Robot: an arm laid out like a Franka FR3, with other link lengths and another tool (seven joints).
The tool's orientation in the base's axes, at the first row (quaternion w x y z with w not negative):
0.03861 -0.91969 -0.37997 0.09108
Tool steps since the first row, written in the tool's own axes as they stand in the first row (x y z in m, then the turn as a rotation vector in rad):
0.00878 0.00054 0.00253 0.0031 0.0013 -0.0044
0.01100 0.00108 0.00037 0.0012 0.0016 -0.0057
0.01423 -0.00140 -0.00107 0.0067 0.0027 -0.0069
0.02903 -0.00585 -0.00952 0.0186 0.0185 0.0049
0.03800 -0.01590 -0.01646 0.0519 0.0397 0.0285
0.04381 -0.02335 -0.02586 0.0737 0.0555 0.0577
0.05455 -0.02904 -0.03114 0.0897 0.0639 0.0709
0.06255 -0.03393 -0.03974 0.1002 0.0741 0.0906
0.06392 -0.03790 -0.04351 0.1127 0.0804 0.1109
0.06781 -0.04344 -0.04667 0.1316 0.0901 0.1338
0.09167 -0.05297 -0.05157 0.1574 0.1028 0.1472
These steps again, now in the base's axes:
0.00597 0.00582 -0.00377 0.0039 0.0013 0.0037
0.00832 0.00700 -0.00203 0.0031 -0.0003 0.0052
0.00913 0.01104 -0.00072 0.0079 0.0028 0.0055
0.01799 0.02462 0.00614 0.0248 0.0000 -0.0100
0.01864 0.03806 0.01312 0.0579 0.0086 -0.0407
0.01937 0.04742 0.02257 0.0782 0.0128 -0.0745
0.02393 0.05902 0.02706 0.0926 0.0182 -0.0909
0.02780 0.06812 0.03508 0.1030 0.0184 -0.1131
0.02675 0.07189 0.03914 0.1121 0.0228 -0.1356
0.02624 0.07855 0.04248 0.1274 0.0293 -0.1620
0.03718 0.10214 0.04532 0.1515 0.0386 -0.1805

